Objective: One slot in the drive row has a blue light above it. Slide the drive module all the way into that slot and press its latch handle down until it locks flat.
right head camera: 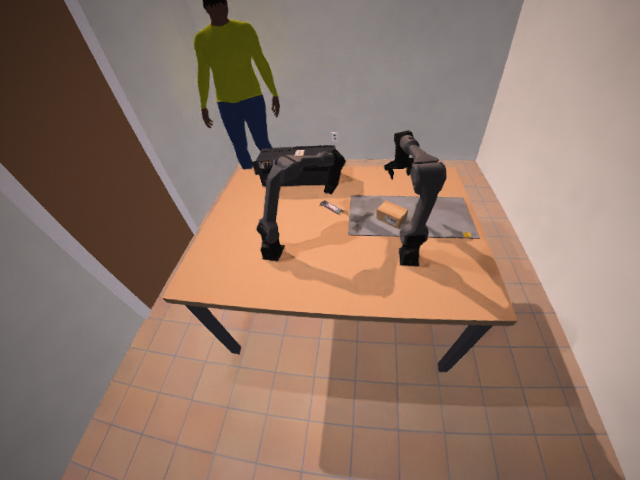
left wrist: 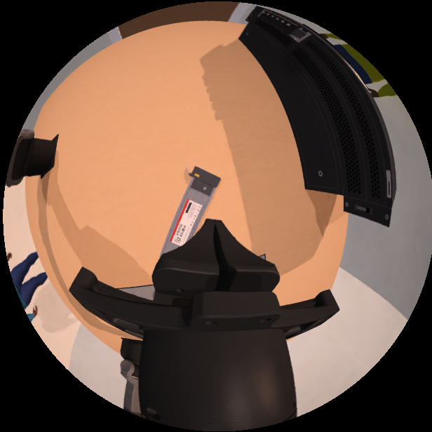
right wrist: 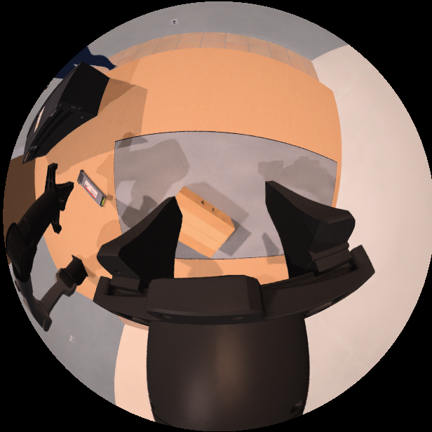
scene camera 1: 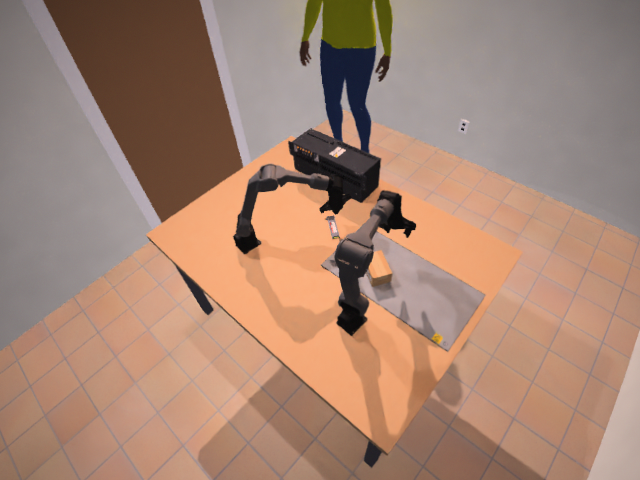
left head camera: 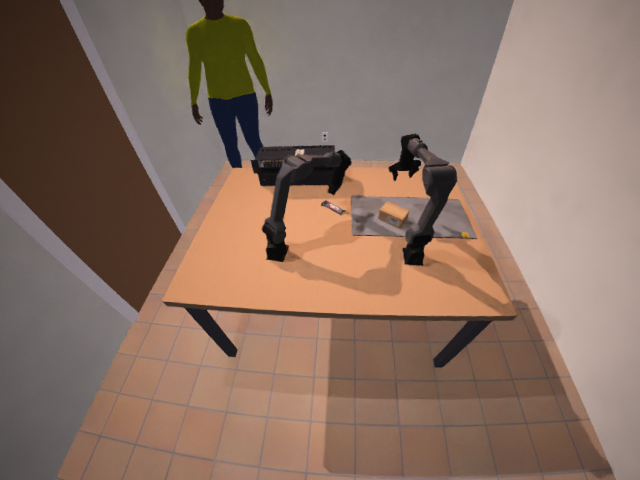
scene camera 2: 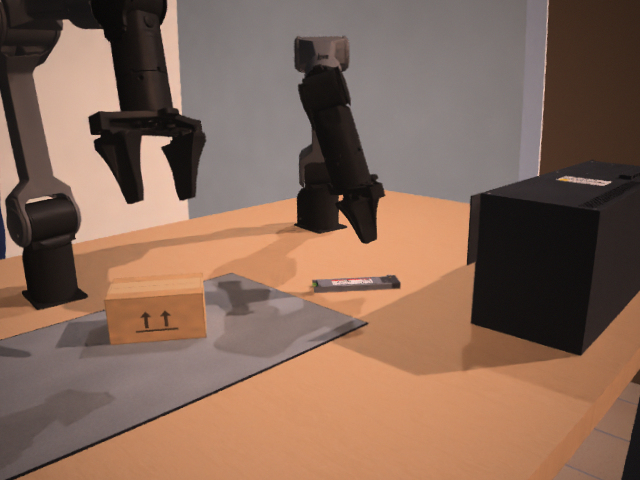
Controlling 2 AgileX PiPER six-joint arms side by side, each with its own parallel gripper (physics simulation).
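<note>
The slim grey drive module (left head camera: 332, 207) (scene camera 1: 332, 227) (scene camera 2: 356, 283) (left wrist: 189, 217) (right wrist: 91, 188) lies flat on the table, label up; a small light lever shows at its dark end in the left wrist view. The black chassis (left head camera: 315, 178) (scene camera 1: 356, 157) (scene camera 2: 532, 258) (left wrist: 300, 100) stands at the back left in the left head view. Its drive slots and the blue light cannot be made out. My left gripper (left head camera: 332, 192) (scene camera 2: 368, 241) (left wrist: 211, 229) is shut and empty, above the table near the module, not touching it. My right gripper (left head camera: 403, 176) (scene camera 2: 160, 199) (right wrist: 220, 198) is open and empty, high above the table.
A cardboard box (left head camera: 393, 214) (scene camera 2: 156, 312) (right wrist: 207, 220) stands on the grey mat (left head camera: 444, 206) (scene camera 2: 268, 330), beside the module. A yellow mark (left head camera: 465, 234) is at the mat's corner. A person (left head camera: 227, 62) stands behind the table by the chassis.
</note>
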